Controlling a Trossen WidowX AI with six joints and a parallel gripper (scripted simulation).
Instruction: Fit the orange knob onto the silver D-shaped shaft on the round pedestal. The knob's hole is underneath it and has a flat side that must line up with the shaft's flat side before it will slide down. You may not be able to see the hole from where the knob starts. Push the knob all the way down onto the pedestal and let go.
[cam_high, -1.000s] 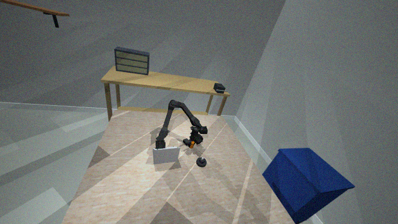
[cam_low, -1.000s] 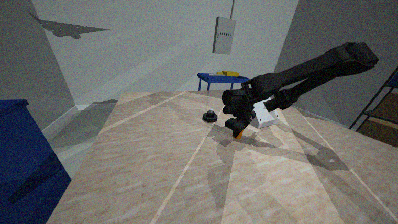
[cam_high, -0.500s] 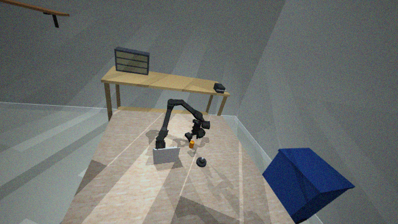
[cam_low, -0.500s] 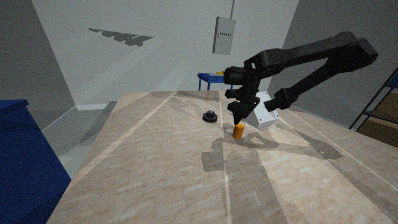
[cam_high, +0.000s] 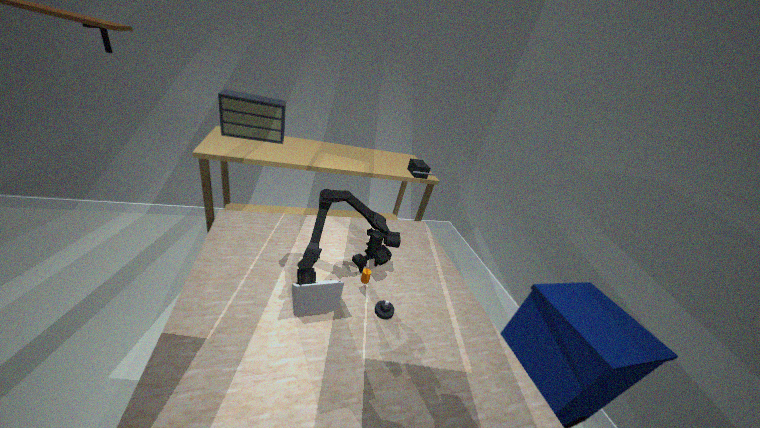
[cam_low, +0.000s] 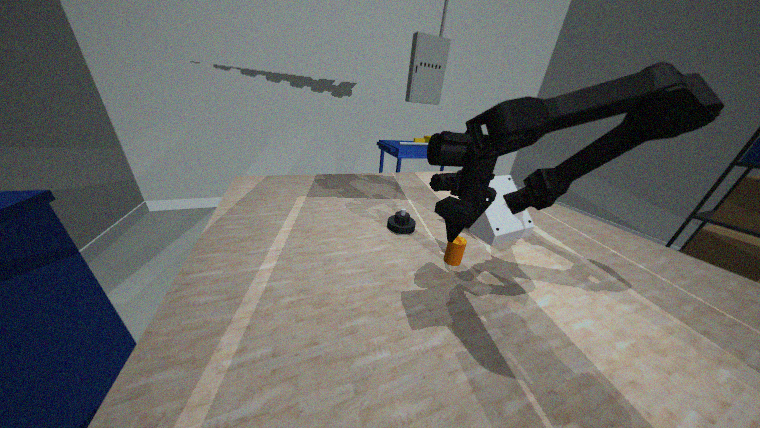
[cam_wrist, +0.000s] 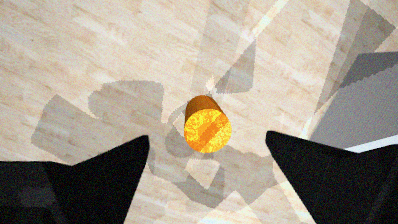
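Right now my gripper tip is 30 mm above the orange knob. The rest, counted from my gripper tip: pedestal (190 mm to the right, 40 mm below, 20 mm ahead).
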